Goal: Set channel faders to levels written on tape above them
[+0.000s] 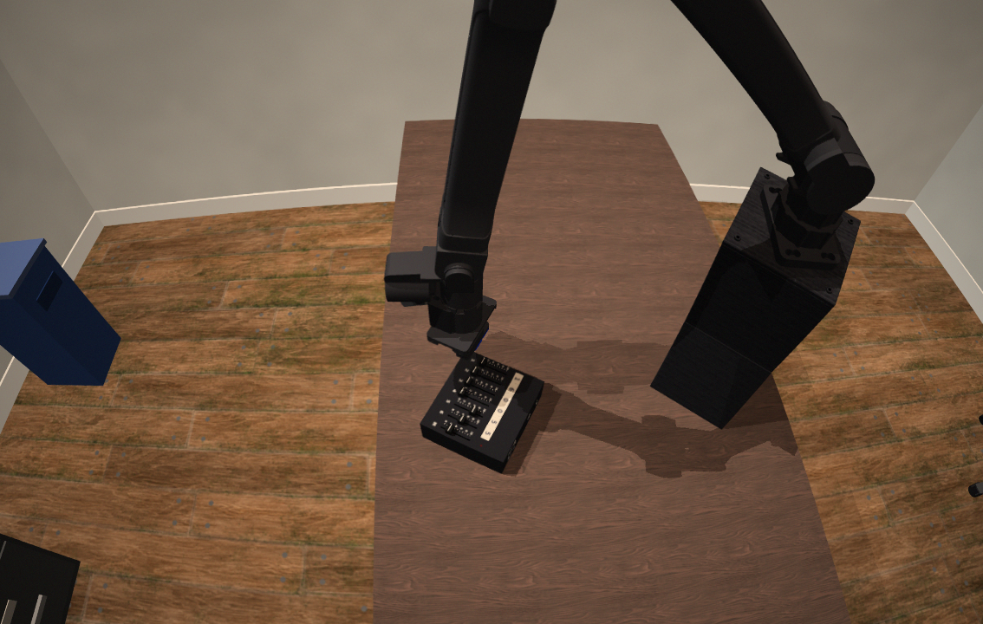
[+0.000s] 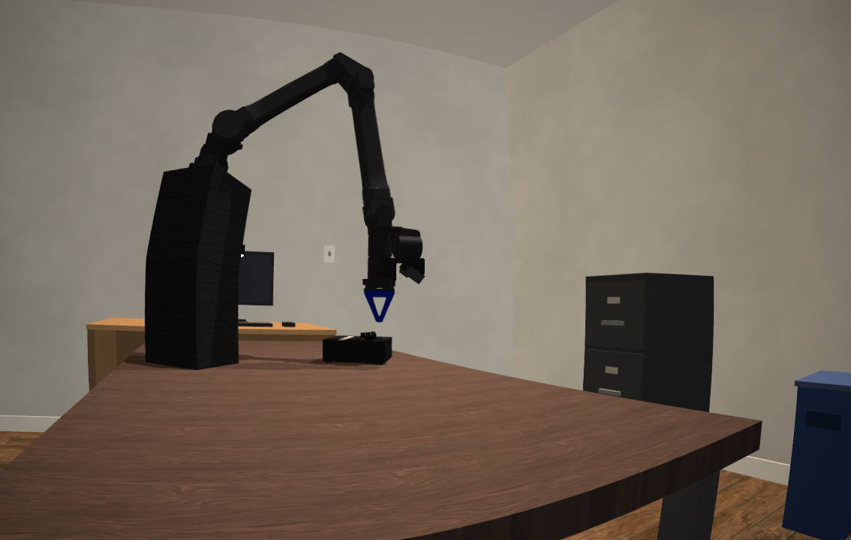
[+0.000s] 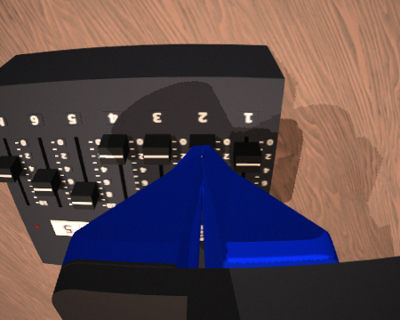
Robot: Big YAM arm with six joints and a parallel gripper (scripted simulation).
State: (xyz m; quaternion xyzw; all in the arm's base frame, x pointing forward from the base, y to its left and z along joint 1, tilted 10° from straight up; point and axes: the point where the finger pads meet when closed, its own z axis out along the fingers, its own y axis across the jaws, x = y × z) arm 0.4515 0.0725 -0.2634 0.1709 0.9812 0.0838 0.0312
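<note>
My gripper is now 20 mm past the fader 2, 10 mm to the right of it and 40 mm above it. The rest, counted from my hand: fader 4 (50 mm to the left, 40 mm below); then fader 1 (30 mm behind, 10 mm to the right, 40 mm below); then fader 3 (10 mm behind, 30 mm to the left, 40 mm below).
</note>
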